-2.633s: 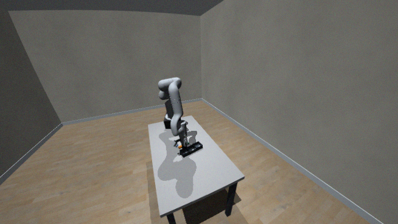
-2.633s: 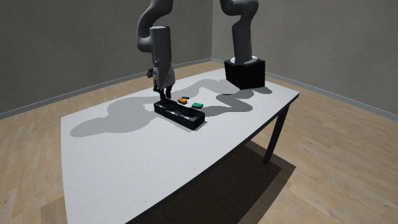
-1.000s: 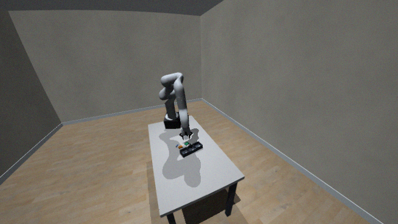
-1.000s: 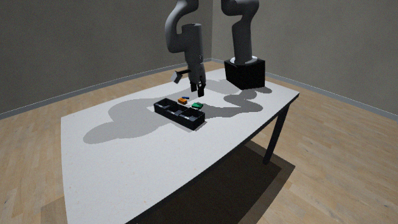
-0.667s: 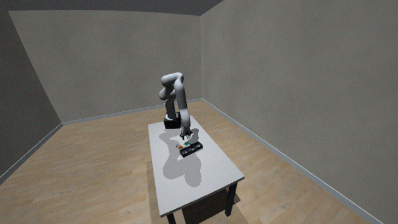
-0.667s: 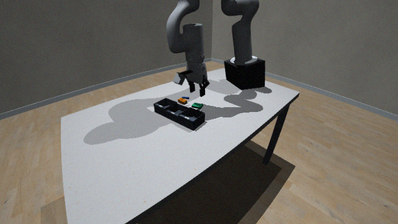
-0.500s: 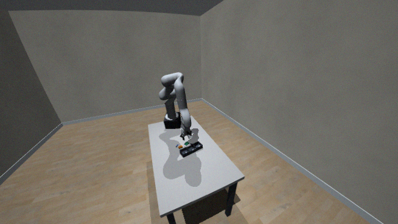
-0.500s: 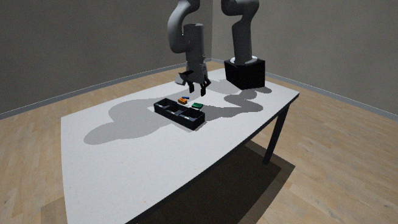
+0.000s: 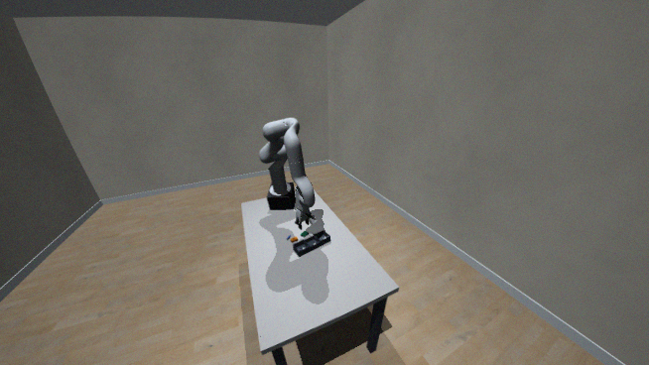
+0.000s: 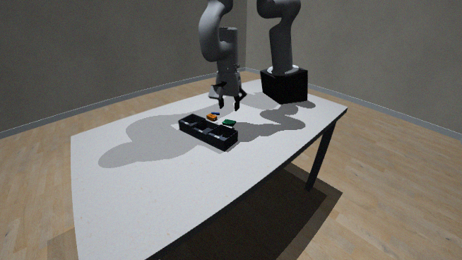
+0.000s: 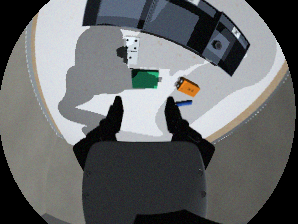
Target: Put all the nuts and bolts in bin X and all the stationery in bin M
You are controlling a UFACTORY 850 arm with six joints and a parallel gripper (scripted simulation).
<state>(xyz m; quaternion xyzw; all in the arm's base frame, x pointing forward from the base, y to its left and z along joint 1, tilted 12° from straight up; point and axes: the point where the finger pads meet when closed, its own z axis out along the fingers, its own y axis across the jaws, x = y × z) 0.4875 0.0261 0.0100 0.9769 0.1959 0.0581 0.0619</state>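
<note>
Now: the green block 90 mm below my hand. Also, from my hand: blue piece: 120 mm to the right, 90 mm below, 20 mm behind; then white piece: 80 mm below, 50 mm to the left, 50 mm ahead; then orange block: 80 mm to the right, 80 mm below, 30 mm ahead.
</note>
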